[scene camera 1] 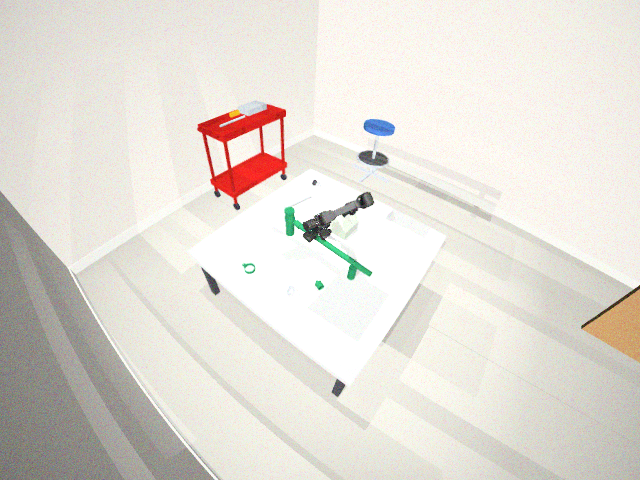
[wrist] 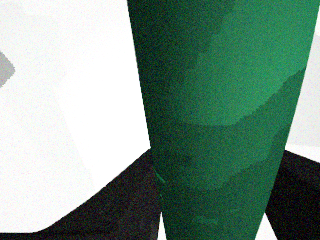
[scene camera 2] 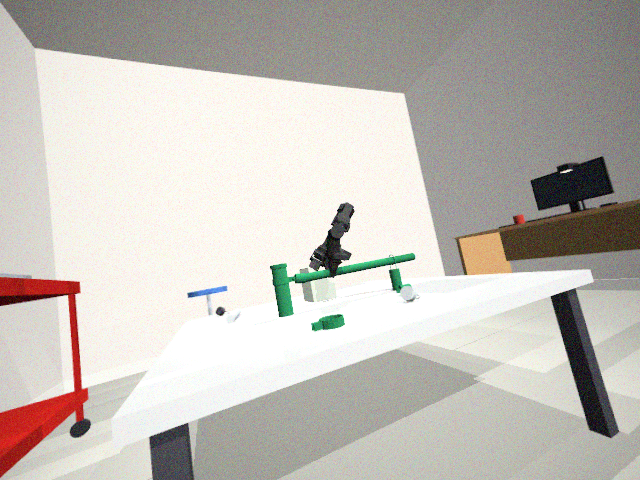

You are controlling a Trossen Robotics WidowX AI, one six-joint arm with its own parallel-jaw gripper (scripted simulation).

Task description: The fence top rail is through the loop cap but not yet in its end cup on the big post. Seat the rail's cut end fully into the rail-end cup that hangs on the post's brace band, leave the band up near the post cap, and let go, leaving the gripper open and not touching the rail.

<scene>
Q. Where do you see a green top rail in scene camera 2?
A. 357,267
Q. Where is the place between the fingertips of my gripper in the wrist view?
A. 202,154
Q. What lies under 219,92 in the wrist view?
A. A green top rail.
</scene>
